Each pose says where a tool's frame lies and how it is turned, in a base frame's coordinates. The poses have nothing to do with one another.
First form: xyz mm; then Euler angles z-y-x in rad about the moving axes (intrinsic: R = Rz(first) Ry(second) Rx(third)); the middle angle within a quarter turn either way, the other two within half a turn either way.
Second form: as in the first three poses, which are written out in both.
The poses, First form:
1: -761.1, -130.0, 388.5, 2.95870, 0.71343, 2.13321
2: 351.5, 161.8, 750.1, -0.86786, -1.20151, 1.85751
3: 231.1, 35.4, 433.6, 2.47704, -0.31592, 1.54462
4: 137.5, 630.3, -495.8, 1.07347, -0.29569, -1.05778
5: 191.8, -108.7, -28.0, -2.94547, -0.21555, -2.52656
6: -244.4, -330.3, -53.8, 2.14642, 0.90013, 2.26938
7: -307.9, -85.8, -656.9, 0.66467, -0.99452, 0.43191
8: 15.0, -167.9, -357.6, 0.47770, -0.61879, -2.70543
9: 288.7, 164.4, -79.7, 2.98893, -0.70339, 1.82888
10: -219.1, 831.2, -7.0, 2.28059, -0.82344, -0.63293
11: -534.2, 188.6, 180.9, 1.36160, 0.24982, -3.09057
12: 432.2, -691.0, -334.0, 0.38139, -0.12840, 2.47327
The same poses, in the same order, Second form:
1: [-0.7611, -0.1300, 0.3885], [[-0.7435, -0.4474, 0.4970], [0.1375, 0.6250, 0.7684], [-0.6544, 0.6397, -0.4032]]
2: [0.3515, 0.1618, 0.7501], [[0.2333, -0.7940, -0.5613], [-0.2754, 0.4996, -0.8213], [0.9326, 0.3462, -0.1021]]
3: [0.2311, 0.0354, 0.4336], [[-0.7482, 0.2283, 0.6229], [0.5862, -0.2121, 0.7819], [0.3107, 0.9502, 0.0249]]
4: [0.1375, 0.6303, -0.4958], [[0.4564, -0.3102, -0.8340], [0.8407, 0.4573, 0.2900], [0.2914, -0.8335, 0.4695]]
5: [0.1918, -0.1087, -0.0280], [[-0.9581, -0.2802, -0.0589], [-0.1904, 0.7770, -0.6000], [0.2139, -0.5636, -0.7979]]
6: [-0.2444, -0.3303, -0.0538], [[-0.3383, 0.2129, 0.9166], [0.5214, 0.8533, -0.0058], [-0.7834, 0.4759, -0.3997]]
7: [-0.3079, -0.0858, -0.6569], [[0.4289, -0.8364, -0.3412], [0.3361, 0.4983, -0.7992], [0.8385, 0.2281, 0.4949]]
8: [0.0150, -0.1679, -0.3576], [[0.7234, 0.6343, 0.2727], [0.3745, -0.6923, 0.6169], [0.5800, -0.3441, -0.7383]]
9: [0.2887, 0.1644, -0.0797], [[-0.7538, 0.6569, -0.0161], [0.1160, 0.1572, 0.9807], [0.6468, 0.7374, -0.1947]]
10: [-0.2191, 0.8312, -0.0070], [[-0.4429, -0.8943, -0.0632], [0.5156, -0.1964, -0.8341], [0.7335, -0.4021, 0.5480]]
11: [-0.5342, 0.1886, 0.1809], [[0.2012, 0.9743, -0.1012], [0.9478, -0.2197, -0.2309], [-0.2472, -0.0494, -0.9677]]
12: [0.4322, -0.6910, -0.3340], [[0.9205, 0.2185, 0.3239], [0.3691, -0.7580, -0.5377], [0.1280, 0.6146, -0.7784]]
